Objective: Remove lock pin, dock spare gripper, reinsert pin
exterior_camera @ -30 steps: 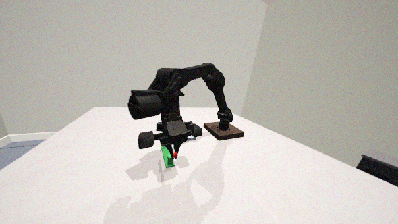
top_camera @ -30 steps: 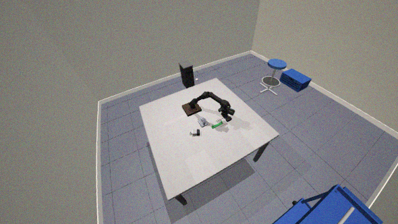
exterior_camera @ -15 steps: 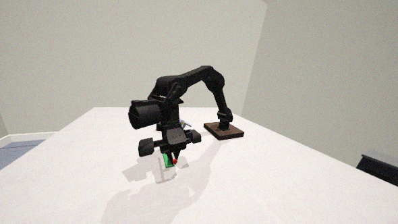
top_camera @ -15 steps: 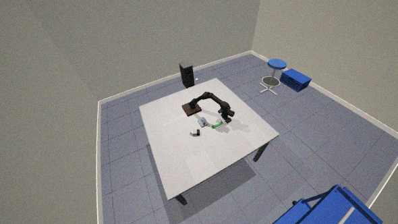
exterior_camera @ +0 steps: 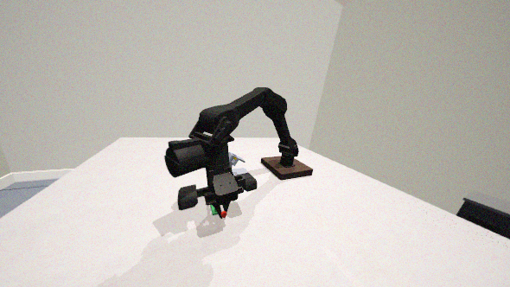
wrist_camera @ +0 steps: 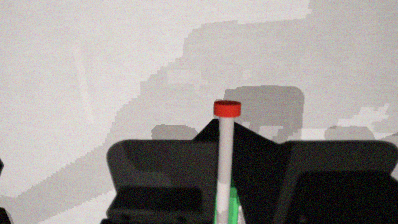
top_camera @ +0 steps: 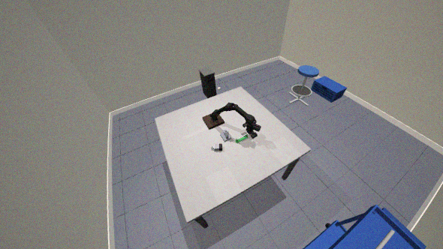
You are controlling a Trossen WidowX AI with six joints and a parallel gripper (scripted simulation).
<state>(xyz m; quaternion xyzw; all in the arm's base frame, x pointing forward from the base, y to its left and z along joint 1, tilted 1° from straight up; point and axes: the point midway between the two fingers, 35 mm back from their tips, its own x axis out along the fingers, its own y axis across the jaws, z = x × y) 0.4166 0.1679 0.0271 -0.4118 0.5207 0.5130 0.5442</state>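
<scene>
The green pin rest is 10 mm behind my gripper tip, 100 mm to the right of it and 10 mm above it. Round my gripper tip: spare gripper (70 mm behind, 370 mm to the right); then socket (130 mm behind, 210 mm to the right, 30 mm above).
</scene>
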